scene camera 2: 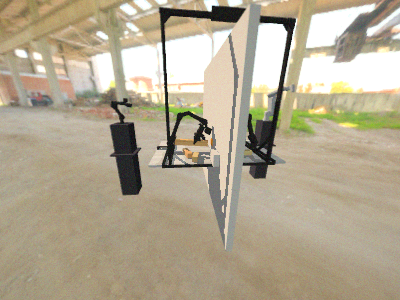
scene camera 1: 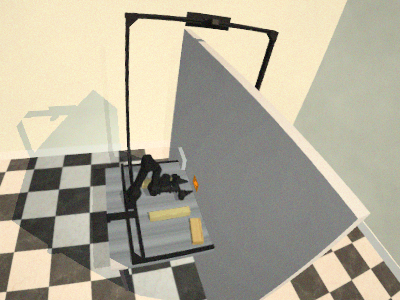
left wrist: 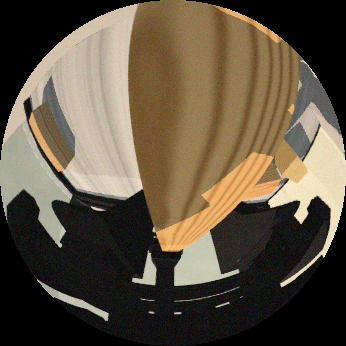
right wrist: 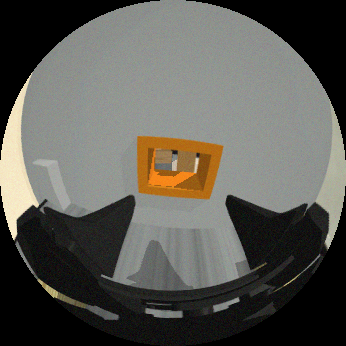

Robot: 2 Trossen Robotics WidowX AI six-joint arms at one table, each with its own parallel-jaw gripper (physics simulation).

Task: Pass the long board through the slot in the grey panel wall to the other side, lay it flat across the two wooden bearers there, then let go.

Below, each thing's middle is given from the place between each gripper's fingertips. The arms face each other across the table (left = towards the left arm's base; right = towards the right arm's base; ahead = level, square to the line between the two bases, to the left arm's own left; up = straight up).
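Labels:
The orange-framed slot [right wrist: 151,181] is 21 cm to the right of my left hand, 3 cm behind it and 2 cm above it. As for my right gripper, it is 1 cm below the orange-framed slot, 6 cm to the right of it and 1 cm past it. Going by its middle, the orange-framed slot is nearer to my right gripper than to my left hand.

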